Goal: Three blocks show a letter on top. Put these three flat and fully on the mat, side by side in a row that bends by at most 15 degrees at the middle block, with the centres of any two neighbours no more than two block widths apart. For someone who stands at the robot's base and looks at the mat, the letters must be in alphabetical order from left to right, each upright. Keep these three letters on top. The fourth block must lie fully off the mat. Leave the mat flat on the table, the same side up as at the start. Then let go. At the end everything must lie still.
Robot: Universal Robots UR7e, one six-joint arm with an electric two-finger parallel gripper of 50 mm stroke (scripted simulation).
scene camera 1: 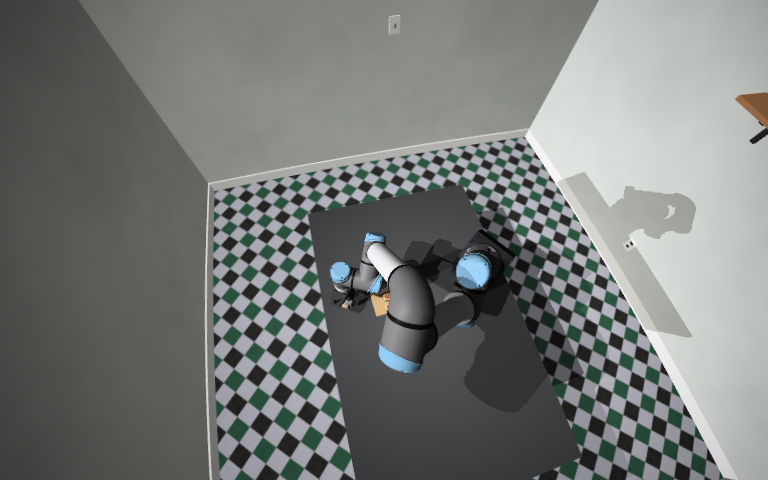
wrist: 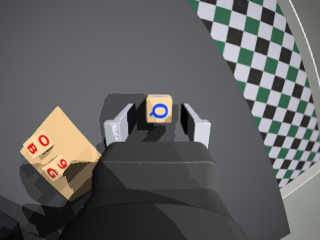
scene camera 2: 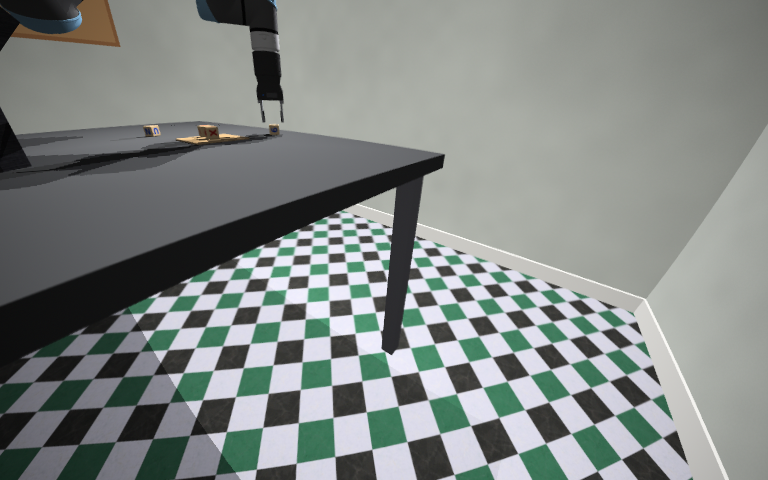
Scene:
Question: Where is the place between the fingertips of my gripper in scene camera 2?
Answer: At 273, 122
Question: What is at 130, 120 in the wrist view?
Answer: My gripper.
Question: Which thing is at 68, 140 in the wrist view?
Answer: A tan mat.

